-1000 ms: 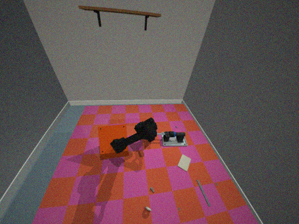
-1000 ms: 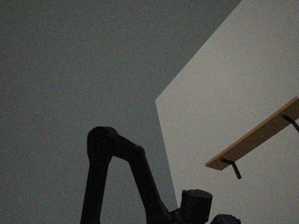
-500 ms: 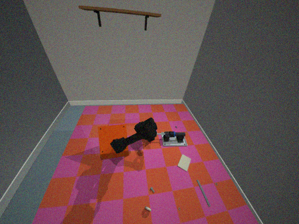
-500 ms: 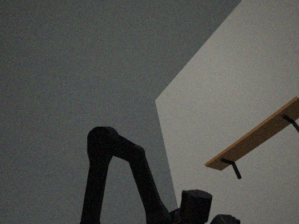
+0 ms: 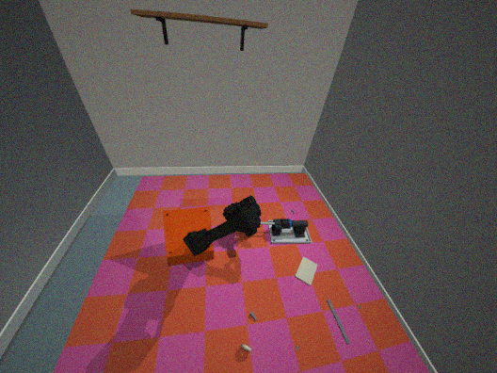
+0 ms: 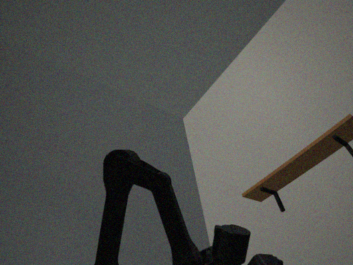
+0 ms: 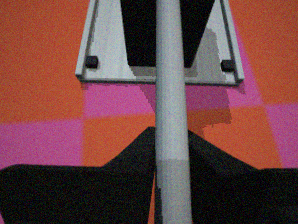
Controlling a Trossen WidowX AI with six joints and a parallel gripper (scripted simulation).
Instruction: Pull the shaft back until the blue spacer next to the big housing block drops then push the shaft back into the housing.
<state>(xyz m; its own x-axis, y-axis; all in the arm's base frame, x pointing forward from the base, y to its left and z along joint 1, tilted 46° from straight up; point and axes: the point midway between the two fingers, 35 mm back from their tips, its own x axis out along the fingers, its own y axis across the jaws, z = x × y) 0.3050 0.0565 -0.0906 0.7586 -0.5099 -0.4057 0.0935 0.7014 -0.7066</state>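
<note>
Right now my gripper tip is 60 mm short of the grey shaft, 10 mm to the left of it and 20 mm below it. Round my gripper tip: blue spacer 160 mm ahead, 20 mm to the right, 20 mm above; then fixture 190 mm ahead, 20 mm to the right, 10 mm below; then cream card 200 mm ahead, 250 mm to the right, 50 mm below.
</note>
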